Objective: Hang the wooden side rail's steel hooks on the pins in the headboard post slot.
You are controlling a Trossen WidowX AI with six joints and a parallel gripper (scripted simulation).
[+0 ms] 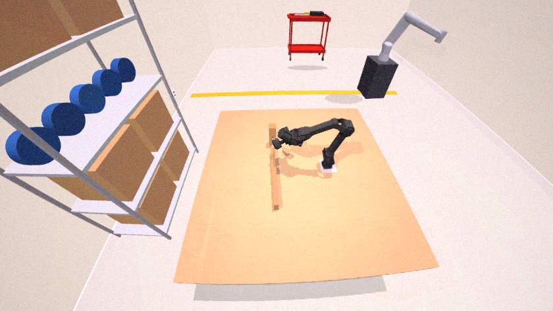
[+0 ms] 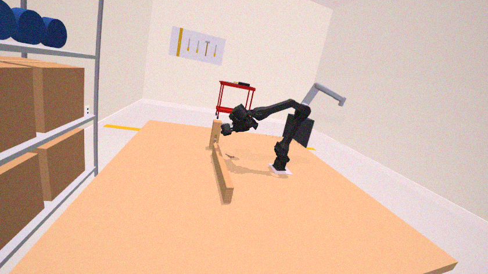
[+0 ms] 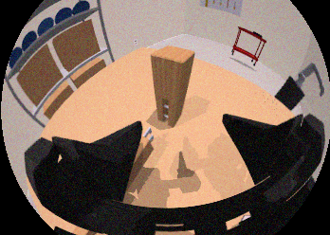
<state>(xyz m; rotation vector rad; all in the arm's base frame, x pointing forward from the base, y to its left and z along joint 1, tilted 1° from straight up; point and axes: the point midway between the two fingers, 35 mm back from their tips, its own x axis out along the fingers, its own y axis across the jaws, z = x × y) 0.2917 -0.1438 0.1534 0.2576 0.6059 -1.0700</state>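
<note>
My gripper tip is now 8 cm to the left of the wooden headboard post, 6 cm above it and 5 cm short of it.
</note>
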